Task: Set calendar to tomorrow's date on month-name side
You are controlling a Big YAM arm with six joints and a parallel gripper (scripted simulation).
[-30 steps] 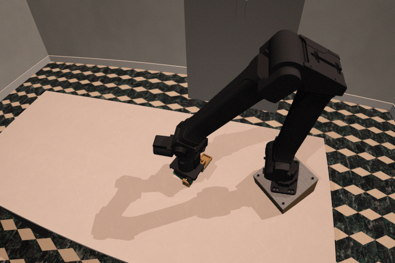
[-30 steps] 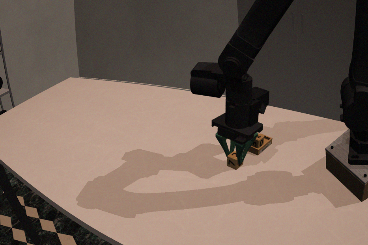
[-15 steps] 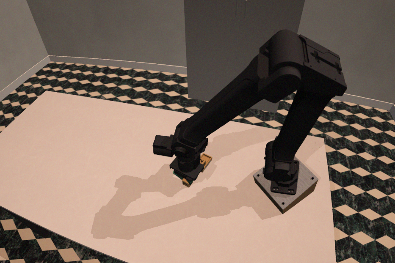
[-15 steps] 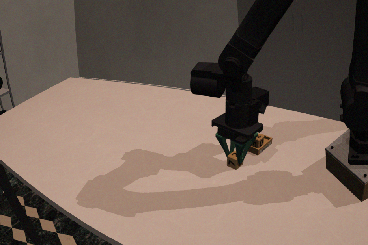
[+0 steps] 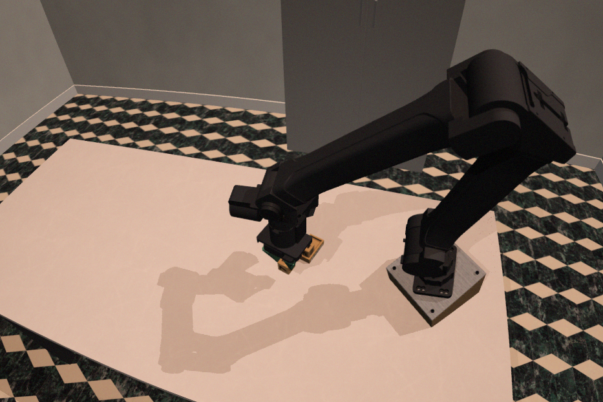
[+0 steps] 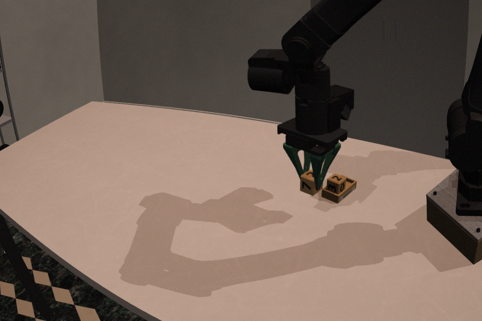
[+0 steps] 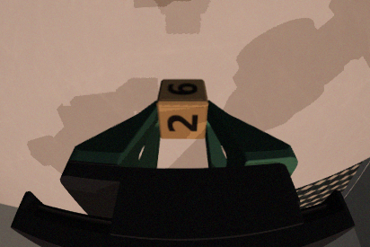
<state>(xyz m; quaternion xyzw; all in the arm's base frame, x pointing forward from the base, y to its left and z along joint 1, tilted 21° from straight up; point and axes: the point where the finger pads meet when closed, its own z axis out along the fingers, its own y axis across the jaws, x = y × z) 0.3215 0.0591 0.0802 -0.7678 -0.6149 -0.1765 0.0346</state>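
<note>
Right now the tray is 11 cm to the right of my hand, 7 cm below it and 2 cm behind it.
</note>
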